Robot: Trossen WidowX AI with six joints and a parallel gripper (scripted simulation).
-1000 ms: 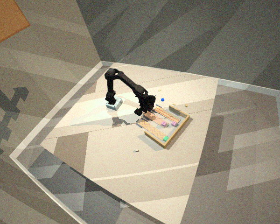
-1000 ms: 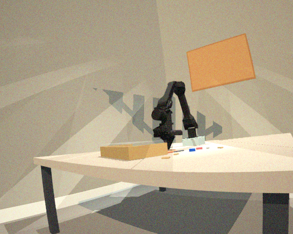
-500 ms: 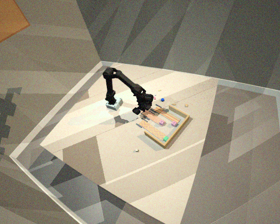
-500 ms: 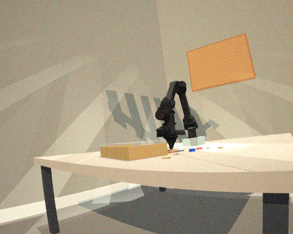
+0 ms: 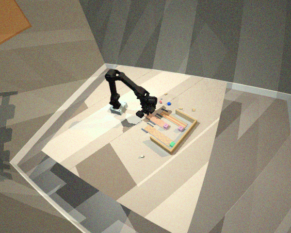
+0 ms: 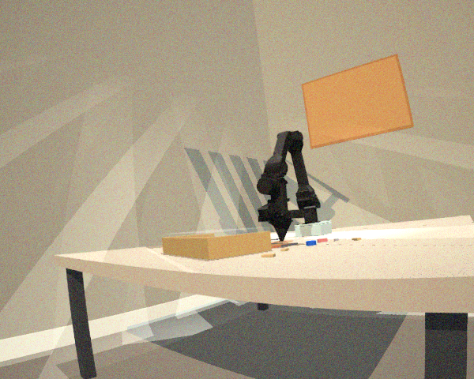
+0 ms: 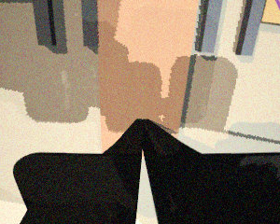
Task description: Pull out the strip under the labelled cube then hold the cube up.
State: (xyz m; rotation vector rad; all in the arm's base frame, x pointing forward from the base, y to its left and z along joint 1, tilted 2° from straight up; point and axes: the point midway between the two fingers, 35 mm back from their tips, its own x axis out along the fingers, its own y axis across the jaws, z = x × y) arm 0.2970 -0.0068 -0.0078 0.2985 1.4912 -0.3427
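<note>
Right now my gripper tip is 90 mm short of the peach strip and 40 mm to the left of it. Also, from my gripper tip: red piece: 60 mm ahead, 170 mm to the left; then small white block: 80 mm ahead, 360 mm to the right; then blue disc: 140 mm ahead, 160 mm to the left.
</note>
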